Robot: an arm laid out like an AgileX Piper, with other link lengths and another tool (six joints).
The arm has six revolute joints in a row. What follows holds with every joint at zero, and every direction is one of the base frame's. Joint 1 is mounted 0.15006 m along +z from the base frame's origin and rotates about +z. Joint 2 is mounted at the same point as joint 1 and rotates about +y. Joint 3 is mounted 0.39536 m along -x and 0.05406 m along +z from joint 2 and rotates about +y. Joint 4 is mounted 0.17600 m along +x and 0.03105 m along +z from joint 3 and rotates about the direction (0.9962, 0, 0.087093). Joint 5 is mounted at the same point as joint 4 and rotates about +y. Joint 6 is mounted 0.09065 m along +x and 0.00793 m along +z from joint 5 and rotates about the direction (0.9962, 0, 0.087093). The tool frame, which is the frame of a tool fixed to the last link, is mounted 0.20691 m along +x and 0.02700 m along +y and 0.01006 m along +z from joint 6; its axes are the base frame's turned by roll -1.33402, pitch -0.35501 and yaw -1.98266 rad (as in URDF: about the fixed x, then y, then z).
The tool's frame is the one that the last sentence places.
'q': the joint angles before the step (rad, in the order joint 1, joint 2, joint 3, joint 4, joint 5, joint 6). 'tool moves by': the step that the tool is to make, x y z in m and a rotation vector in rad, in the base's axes. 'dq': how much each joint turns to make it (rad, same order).
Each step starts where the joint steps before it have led.
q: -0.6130, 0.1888, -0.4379, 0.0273, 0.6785, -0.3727
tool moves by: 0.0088, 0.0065, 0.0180, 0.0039, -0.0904, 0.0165
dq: 0.0000, -0.0176, -0.0002, 0.0574, -0.0540, 0.0002
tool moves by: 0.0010, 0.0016, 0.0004, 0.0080, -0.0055, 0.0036
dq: 0.0002, 0.0002, 0.0000, 0.0101, -0.0002, 0.0002
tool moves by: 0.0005, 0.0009, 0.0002, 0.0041, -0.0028, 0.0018
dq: -0.0002, -0.0001, -0.0002, 0.0056, 0.0004, -0.0003
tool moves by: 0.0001, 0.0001, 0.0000, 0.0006, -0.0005, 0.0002
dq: 0.0000, 0.0000, 0.0003, 0.0008, -0.0004, 0.0000
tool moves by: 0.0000, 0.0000, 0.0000, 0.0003, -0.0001, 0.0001
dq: 0.0003, 0.0001, 0.0000, -0.0001, 0.0000, 0.0004
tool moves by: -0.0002, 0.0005, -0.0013, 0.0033, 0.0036, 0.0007
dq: -0.0002, 0.0002, 0.0000, 0.0011, 0.0047, -0.0002
